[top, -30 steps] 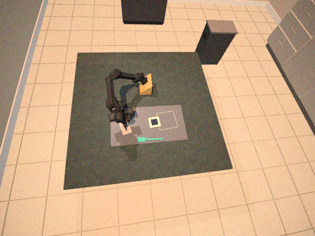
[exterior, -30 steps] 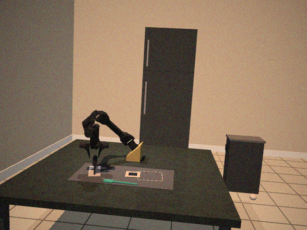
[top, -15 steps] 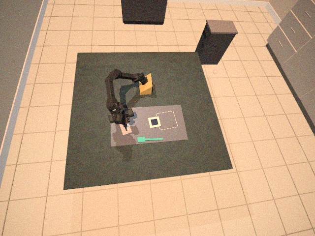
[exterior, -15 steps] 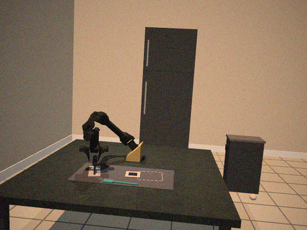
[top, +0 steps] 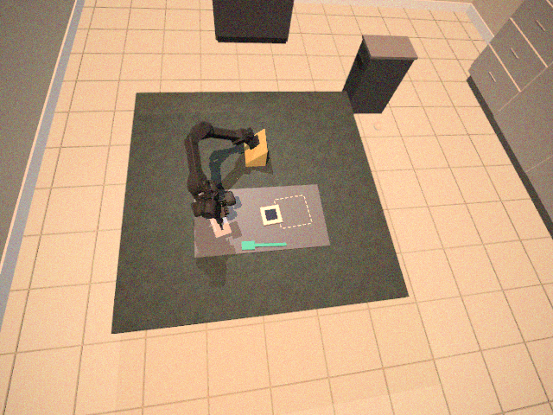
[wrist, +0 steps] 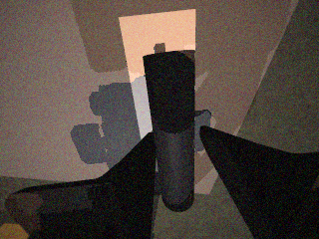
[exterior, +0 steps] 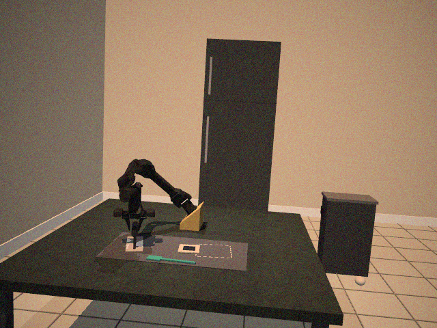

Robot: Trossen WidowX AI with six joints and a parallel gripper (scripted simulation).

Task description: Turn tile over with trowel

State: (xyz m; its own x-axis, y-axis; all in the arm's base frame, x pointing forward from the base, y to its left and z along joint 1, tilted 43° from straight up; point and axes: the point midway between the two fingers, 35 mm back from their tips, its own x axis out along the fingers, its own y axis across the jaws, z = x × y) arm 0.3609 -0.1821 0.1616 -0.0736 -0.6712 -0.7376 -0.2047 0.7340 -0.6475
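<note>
Now: the trowel 3 cm below my gripper tip and 2 cm behind it. The rest, counted from my gripper tip: tile (26 cm to the left, 6 cm below, 3 cm ahead); grey mat (21 cm to the left, 8 cm below, 4 cm ahead); green flat tool (18 cm to the left, 18 cm ahead, 6 cm below).
</note>
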